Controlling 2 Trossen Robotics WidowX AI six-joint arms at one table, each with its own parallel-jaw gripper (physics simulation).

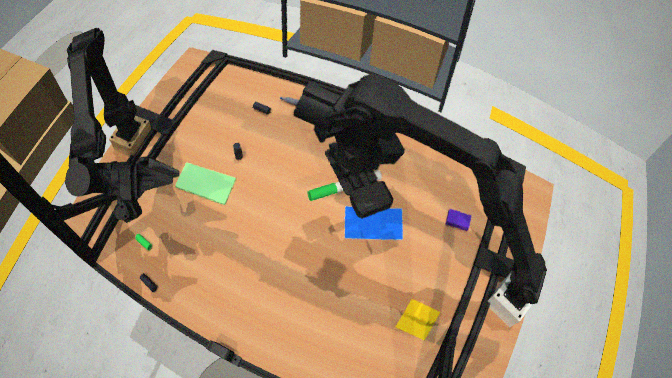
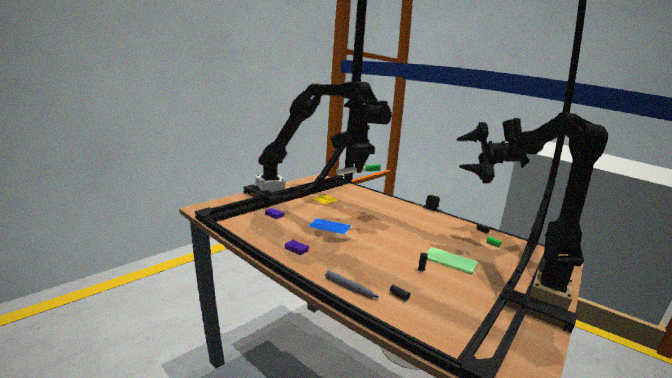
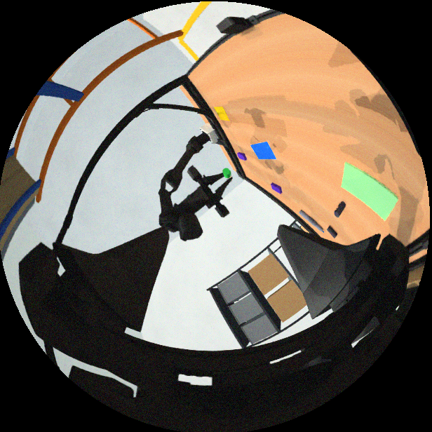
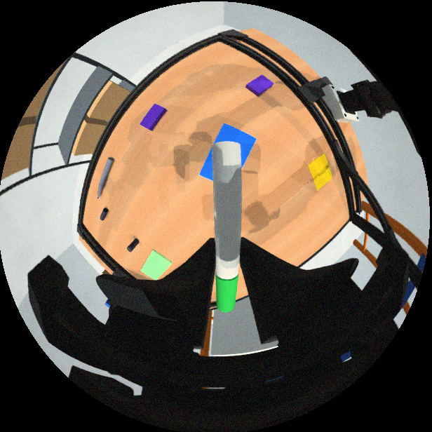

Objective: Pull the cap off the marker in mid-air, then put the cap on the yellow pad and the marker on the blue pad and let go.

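Frame: origin at the left arm's base, x ahead, y left, z up, level; metres.
Where they show: left gripper, fingertip midpoint: (image 1: 176,176) (image 2: 458,152); right gripper, fingertip midpoint: (image 1: 345,187) (image 2: 358,172); left arm's base, origin of the base link: (image 1: 128,129) (image 2: 554,283); right arm's base, origin of the base link: (image 1: 518,293) (image 2: 270,177).
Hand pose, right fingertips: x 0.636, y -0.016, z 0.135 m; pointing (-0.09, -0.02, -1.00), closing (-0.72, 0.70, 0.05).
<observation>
Things, the pixels of their top centre, and the offset from my right fingertips.
- white body, middle of its top: (image 1: 346,180) (image 2: 358,164) 0.002 m ahead, 0.001 m left, 0.023 m up
- blue pad, middle of its top: (image 1: 374,223) (image 2: 329,225) 0.062 m ahead, 0.047 m left, 0.191 m down
- yellow pad, middle of its top: (image 1: 418,319) (image 2: 325,199) 0.235 m ahead, 0.137 m right, 0.191 m down
- light green pad, middle of its top: (image 1: 204,182) (image 2: 451,259) 0.342 m back, 0.014 m right, 0.183 m down
- grey pen, middle of its top: (image 2: 352,281) 0.204 m back, 0.288 m left, 0.172 m down
- loose green cylinder, middle of its top: (image 1: 142,240) (image 2: 494,238) 0.420 m back, 0.229 m right, 0.170 m down
The marker, with a pale grey and white body (image 2: 347,171) (image 4: 227,210), has its green cap (image 1: 323,192) (image 2: 373,168) (image 3: 226,173) (image 4: 226,294) on. My right gripper (image 2: 360,167) (image 4: 226,242) is shut on the marker body and holds it in the air; the cap sticks out to one side. My left gripper (image 1: 177,173) (image 2: 459,152) (image 3: 225,231) is open and empty, raised in the air well apart from the marker. The blue pad (image 1: 374,223) (image 2: 330,226) (image 3: 263,150) (image 4: 235,134) and the yellow pad (image 1: 419,320) (image 2: 325,199) (image 3: 221,113) (image 4: 320,172) lie flat on the table.
A light green pad (image 1: 206,183) (image 2: 451,260), purple blocks (image 2: 274,213) (image 2: 297,247), a grey pen (image 2: 351,285), black cylinders (image 1: 261,107) (image 1: 238,151) (image 1: 148,282) and a loose green cylinder (image 1: 143,242) (image 2: 494,241) are on the table. Black frame rails border it.
</observation>
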